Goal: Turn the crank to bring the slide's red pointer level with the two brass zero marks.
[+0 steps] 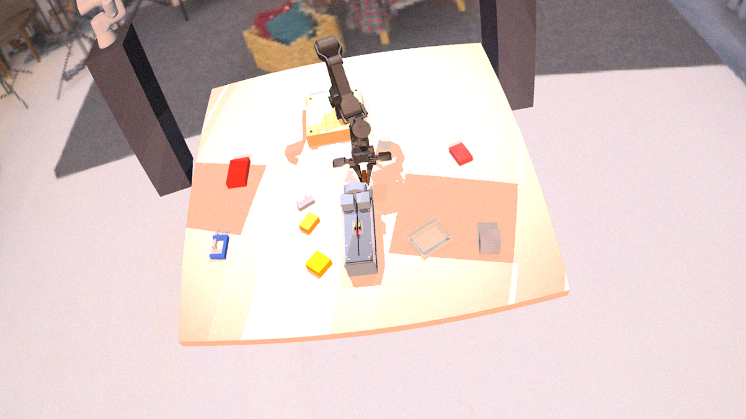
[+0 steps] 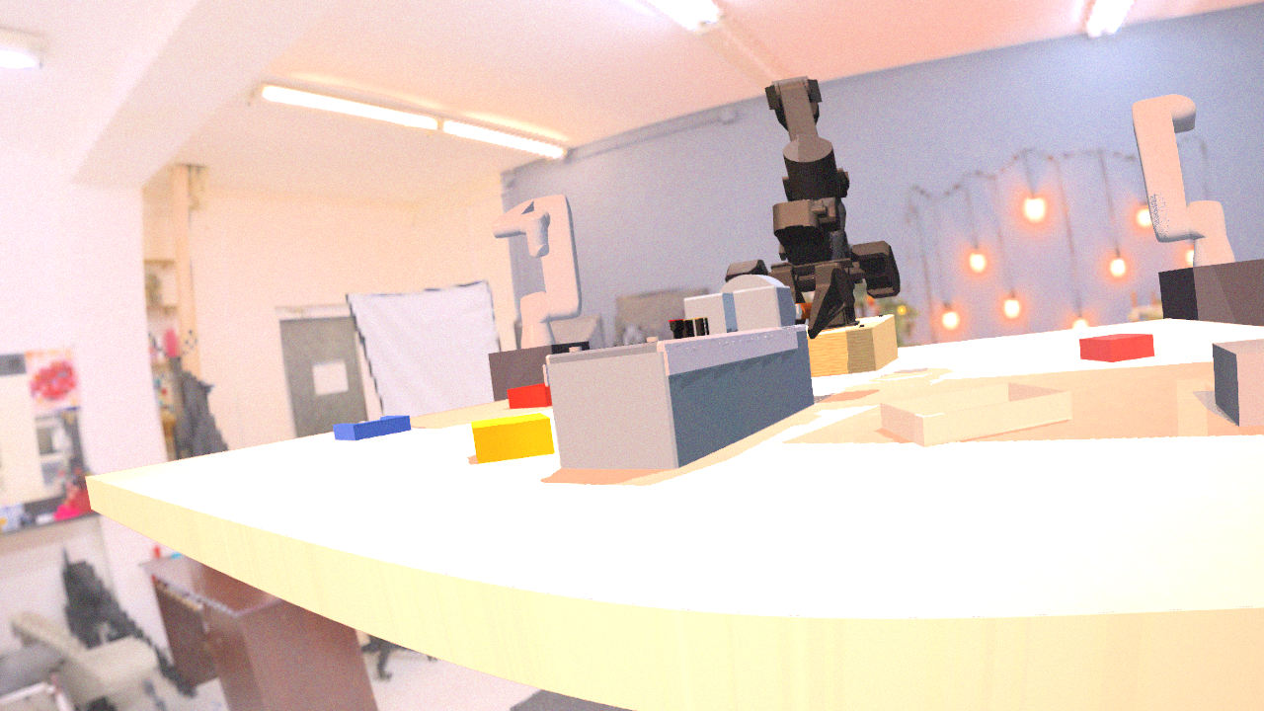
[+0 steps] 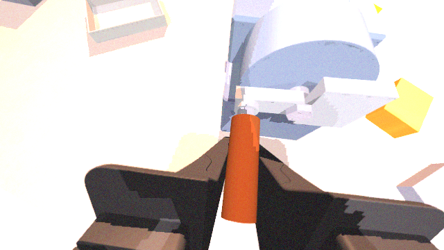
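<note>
The orange crank handle lies 30 mm above my gripper tip and 20 mm behind it. From my gripper tip the other things lie so: shallow white tray (230 mm ahead, 150 mm to the left, 60 mm below); then red pointer (190 mm ahead, 60 mm to the right, 20 mm above); then yellow cube (210 mm ahead, 200 mm to the right, 50 mm below).
</note>
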